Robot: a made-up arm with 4 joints.
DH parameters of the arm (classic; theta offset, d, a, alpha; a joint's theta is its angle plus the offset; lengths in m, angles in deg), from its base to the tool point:
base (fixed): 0 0.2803 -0.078 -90
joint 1: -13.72 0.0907 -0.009 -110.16
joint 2: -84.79 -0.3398 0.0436 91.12
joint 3: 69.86 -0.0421 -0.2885 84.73
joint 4: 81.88 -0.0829 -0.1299 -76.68
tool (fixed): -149.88 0.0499 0 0
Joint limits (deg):
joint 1: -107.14..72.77
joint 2: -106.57..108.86
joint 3: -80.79..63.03
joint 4: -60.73..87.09
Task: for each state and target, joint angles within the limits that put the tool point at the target. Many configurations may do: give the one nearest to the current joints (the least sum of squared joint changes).
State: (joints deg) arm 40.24 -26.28 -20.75 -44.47
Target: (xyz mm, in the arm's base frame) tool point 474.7 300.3 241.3
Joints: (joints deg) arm 68.98 -79.97 -40.22 -21.57
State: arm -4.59 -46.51 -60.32 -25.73
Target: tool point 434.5 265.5 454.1
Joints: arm 43.12 -77.33 -46.16 -22.32
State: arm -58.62 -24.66 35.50 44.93
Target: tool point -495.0 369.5 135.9
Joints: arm -102.04 -76.37 20.01 87.09
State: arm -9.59 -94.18 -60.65 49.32
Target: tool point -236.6 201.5 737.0
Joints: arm -42.45 -51.16 -45.14 31.81
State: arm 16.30 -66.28 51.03 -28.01
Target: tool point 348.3 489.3 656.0
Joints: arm 55.27 -54.90 32.56 13.13
